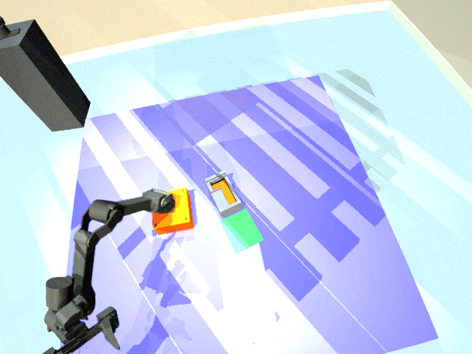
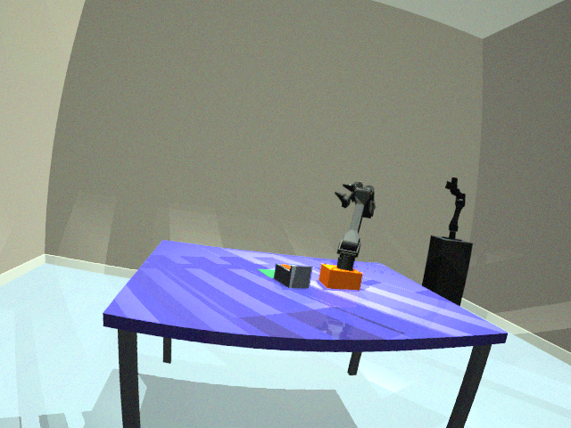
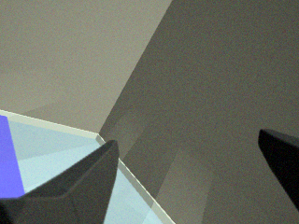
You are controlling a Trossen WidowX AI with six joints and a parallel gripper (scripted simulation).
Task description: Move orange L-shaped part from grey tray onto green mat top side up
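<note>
Right now my gripper tip is 56 cm to the right of the orange L-shaped part, 36 cm above it and 24 cm short of it. Round my gripper tip: green mat: 42 cm below, 41 cm to the left, 30 cm ahead.
</note>
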